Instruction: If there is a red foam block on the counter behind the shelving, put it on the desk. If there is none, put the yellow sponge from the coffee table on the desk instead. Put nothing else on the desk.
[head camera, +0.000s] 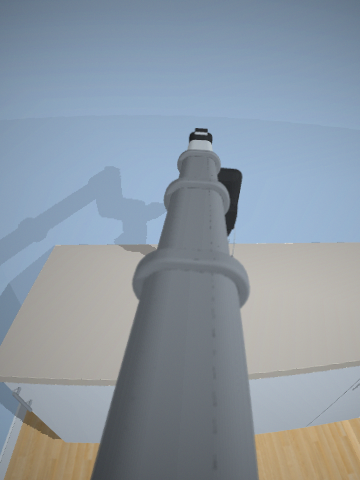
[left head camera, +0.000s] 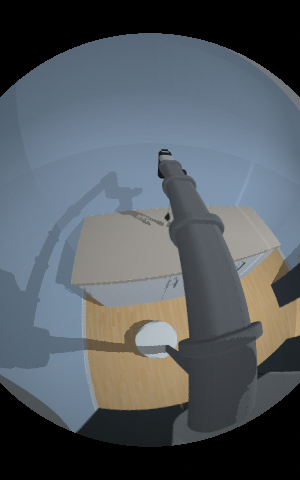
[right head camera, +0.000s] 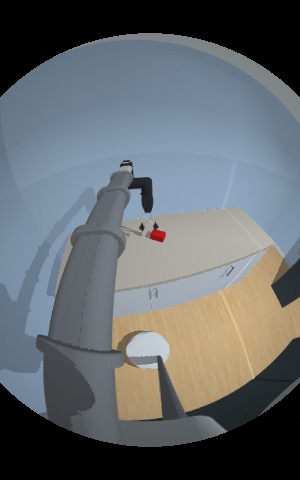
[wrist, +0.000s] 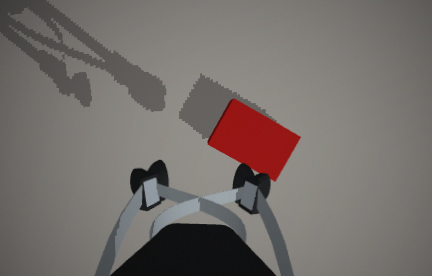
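Where they show: gripper, between the fingertips: (right head camera: 148, 229) (wrist: 201, 178); robot's base, origin of its link: (left head camera: 155, 338) (right head camera: 148, 349).
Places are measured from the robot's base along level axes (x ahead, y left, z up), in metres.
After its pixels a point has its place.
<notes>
A red foam block (right head camera: 158, 235) @[x 0.719, y -0.151, z 0.927 m] (wrist: 256, 138) @[x 0.750, y -0.148, z 0.927 m] lies on the beige counter (head camera: 300, 310) @[x 0.652, y -0.388, z 0.882 m] (left head camera: 120, 250) @[x 0.555, y 0.243, z 0.882 m] (right head camera: 200, 250) @[x 0.597, y -0.421, z 0.882 m] (wrist: 350, 215) @[x 0.642, y -0.297, z 0.882 m]. In the wrist view it lies turned at a slant, ahead and to the right of the fingers, and the right fingertip overlaps its near edge. My gripper (right head camera: 149, 226) @[x 0.716, y -0.087, z 0.986 m] (wrist: 201, 178) @[x 0.716, y -0.087, z 0.986 m] is open and points down above the counter, with nothing between its fingertips. In the head camera view the arm hides the block and the fingers. The yellow sponge and the desk do not show.
A blue wall stands behind the counter. A round white object (left head camera: 156, 339) @[x 0.002, y -0.002, z 0.187 m] (right head camera: 147, 349) @[x 0.008, y -0.002, z 0.187 m] stands on the wooden floor in front of the counter. Dark furniture edges (left head camera: 287, 285) @[x 0.221, y -2.019, z 0.298 m] (right head camera: 287, 285) @[x 0.216, y -2.020, z 0.275 m] show at the right. The extended arm (head camera: 185, 350) @[x 0.165, y 0.000, z 1.411 m] (left head camera: 215, 290) @[x 0.131, y 0.011, z 1.411 m] (right head camera: 90, 280) @[x 0.155, y -0.017, z 1.411 m] reaches over the counter.
</notes>
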